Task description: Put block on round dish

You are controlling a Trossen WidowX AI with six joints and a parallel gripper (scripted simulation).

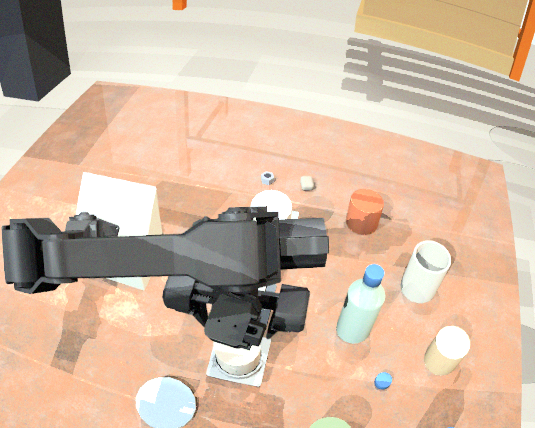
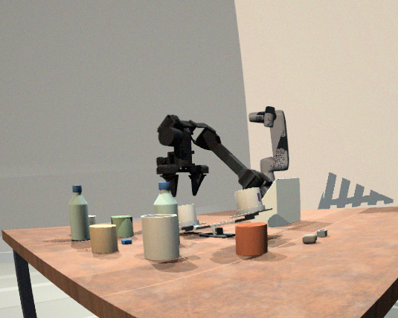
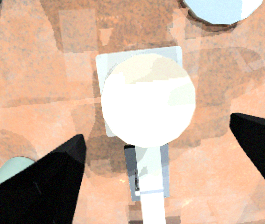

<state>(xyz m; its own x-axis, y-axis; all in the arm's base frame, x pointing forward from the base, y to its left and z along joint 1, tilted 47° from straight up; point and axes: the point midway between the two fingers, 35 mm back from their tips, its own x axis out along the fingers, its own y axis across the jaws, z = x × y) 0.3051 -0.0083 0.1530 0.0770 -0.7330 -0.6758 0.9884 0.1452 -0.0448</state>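
The grey block lies 80 mm below my gripper tip. Also, from my gripper tip: round light-blue dish 120 mm to the right, 120 mm below, 80 mm behind; then blue cap 250 mm ahead, 120 mm below, 40 mm to the left; then cream cup 270 mm to the left, 30 mm behind, 10 mm below.
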